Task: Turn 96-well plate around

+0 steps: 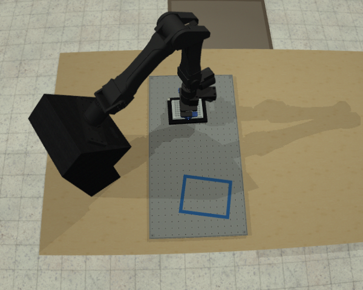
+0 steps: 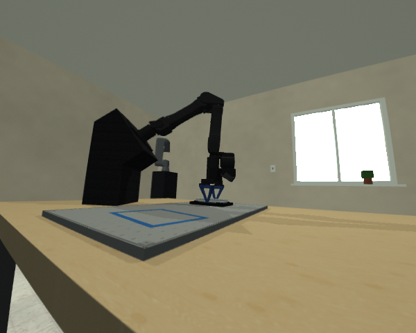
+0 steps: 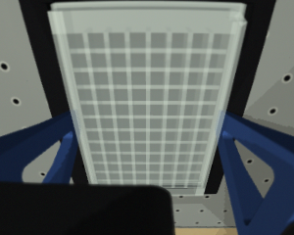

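My hand is right at the clear 96-well plate. Also, from my hand: black plate nest N1: 20 mm below; white A1 label: 80 mm behind, 50 mm to the left, 10 mm below.
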